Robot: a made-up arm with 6 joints.
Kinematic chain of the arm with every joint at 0, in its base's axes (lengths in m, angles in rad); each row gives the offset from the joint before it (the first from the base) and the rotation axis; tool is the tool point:
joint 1: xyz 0 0 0.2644 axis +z
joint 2: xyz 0 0 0 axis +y
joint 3: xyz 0 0 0.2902 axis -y
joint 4: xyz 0 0 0 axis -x
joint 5: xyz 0.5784 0 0 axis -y
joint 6: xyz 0 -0.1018 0 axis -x
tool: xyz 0 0 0
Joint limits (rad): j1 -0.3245..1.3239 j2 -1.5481..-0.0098 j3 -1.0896..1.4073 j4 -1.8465..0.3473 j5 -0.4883..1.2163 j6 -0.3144..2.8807
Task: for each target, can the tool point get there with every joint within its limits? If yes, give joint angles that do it. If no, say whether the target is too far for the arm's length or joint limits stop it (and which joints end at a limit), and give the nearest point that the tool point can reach.
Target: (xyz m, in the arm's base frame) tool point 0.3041 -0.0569 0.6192
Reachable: yes | joints 0.0743 -1.0161 -0.5518 -0.6770 0.9127 1.5695
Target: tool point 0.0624 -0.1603 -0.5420
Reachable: no: joint limits stop it (at a limit: joint 1, joint 2, joint 3) | nearest point 0.1649 -0.0879 -0.0012 | short by 0.555 m
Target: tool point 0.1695 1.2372 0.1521
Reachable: no: too far | nearest point 0.1088 0.5452 0.3740 | short by 0.729 m
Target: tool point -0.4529 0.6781 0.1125
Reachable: no: joint limits stop it (at a limit: joint 1, joint 2, joint 4) | nearest point 0.0842 0.4473 0.1869 | short by 0.589 m
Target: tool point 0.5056 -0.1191 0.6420
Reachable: yes | joints -0.1222 -0.2103 0.0961 -0.9810 0.1577 2.0906
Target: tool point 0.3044 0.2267 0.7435
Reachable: yes | joints 0.9116 -0.5902 -0.1661 -0.0004 0.7224 1.4389
